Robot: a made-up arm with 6 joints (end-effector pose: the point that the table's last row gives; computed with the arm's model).
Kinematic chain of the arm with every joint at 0, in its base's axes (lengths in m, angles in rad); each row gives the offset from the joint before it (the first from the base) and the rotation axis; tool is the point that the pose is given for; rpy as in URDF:
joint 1: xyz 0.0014 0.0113 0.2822 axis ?
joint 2: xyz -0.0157 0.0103 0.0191 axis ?
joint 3: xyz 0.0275 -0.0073 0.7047 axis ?
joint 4: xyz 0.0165 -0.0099 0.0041 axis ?
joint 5: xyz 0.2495 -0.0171 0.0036 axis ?
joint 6: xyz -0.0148 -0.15 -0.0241 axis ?
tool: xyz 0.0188 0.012 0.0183 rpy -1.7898 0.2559 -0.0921
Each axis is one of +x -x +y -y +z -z.
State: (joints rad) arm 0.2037 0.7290 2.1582 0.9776 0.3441 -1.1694
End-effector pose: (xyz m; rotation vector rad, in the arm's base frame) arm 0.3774 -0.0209 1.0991 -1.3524 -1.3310 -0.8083
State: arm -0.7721 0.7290 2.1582 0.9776 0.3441 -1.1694
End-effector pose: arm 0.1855 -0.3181 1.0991 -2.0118 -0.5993 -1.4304
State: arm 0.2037 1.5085 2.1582 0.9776 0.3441 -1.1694
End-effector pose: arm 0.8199 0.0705 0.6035 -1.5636 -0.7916 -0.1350
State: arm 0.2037 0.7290 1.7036 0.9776 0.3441 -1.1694
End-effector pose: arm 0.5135 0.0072 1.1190 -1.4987 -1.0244 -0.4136
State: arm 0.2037 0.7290 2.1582 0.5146 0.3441 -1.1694
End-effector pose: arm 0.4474 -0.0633 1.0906 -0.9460 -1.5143 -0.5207
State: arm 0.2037 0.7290 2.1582 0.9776 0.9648 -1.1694
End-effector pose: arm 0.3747 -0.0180 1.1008 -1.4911 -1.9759 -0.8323
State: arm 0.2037 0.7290 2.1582 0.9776 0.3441 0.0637
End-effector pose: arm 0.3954 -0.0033 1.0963 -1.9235 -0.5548 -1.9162
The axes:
joint 1: +z
joint 2: +y
joint 3: -y
joint 4: -x
joint 5: -y
joint 6: -x

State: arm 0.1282 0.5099 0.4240 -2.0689 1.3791 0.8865
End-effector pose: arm 0.6173 0.1508 0.7535 -0.4396 1.1124 -0.6256
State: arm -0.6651 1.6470 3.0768 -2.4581 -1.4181 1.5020
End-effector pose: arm 0.7009 -0.3957 0.4382 -2.1242 -1.9765 -0.2895
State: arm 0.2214 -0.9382 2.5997 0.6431 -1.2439 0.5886
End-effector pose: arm -0.7186 -0.2816 0.5614 -0.6157 -0.2644 -1.8148
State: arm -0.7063 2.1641 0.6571 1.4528 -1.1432 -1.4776
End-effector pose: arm 0.5550 -0.5043 -0.3612 -0.7924 2.7437 0.5783
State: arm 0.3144 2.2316 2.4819 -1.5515 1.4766 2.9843
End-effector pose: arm 0.8301 0.2663 -0.2426 -2.2512 1.9716 -0.2298
